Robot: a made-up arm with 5 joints. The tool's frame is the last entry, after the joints.
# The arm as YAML. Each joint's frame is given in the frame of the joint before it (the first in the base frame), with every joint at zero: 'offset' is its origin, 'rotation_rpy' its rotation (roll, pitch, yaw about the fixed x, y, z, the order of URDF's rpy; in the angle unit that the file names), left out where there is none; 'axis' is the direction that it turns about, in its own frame. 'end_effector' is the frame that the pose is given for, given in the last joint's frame.
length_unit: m
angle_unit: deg
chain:
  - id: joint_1
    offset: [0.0, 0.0, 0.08]
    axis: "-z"
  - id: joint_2
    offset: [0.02, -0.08, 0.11]
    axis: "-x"
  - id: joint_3
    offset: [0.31, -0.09, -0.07]
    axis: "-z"
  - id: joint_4
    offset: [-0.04, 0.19, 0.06]
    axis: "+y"
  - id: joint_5
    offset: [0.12, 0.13, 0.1]
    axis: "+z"
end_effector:
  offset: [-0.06, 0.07, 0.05]
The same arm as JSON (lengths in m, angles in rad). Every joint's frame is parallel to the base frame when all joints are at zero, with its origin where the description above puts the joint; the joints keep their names.
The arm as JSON. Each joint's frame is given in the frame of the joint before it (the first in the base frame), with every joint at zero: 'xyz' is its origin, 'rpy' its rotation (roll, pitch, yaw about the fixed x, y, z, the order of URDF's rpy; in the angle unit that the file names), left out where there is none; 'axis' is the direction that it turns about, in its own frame. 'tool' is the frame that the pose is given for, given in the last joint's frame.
{
  "units": {
    "length": "m",
    "angle": "rad"
  },
  "joints": [
    {
      "name": "joint_1",
      "type": "revolute",
      "origin": {
        "xyz": [
          0.0,
          0.0,
          0.08
        ]
      },
      "axis": [
        0.0,
        0.0,
        -1.0
      ]
    },
    {
      "name": "joint_2",
      "type": "revolute",
      "origin": {
        "xyz": [
          0.02,
          -0.08,
          0.11
        ]
      },
      "axis": [
        -1.0,
        0.0,
        0.0
      ]
    },
    {
      "name": "joint_3",
      "type": "revolute",
      "origin": {
        "xyz": [
          0.31,
          -0.09,
          -0.07
        ]
      },
      "axis": [
        0.0,
        0.0,
        -1.0
      ]
    },
    {
      "name": "joint_4",
      "type": "revolute",
      "origin": {
        "xyz": [
          -0.04,
          0.19,
          0.06
        ]
      },
      "axis": [
        0.0,
        1.0,
        0.0
      ]
    },
    {
      "name": "joint_5",
      "type": "revolute",
      "origin": {
        "xyz": [
          0.12,
          0.13,
          0.1
        ]
      },
      "axis": [
        0.0,
        0.0,
        1.0
      ]
    }
  ],
  "tool": {
    "origin": {
      "xyz": [
        -0.06,
        0.07,
        0.05
      ]
    }
  }
}

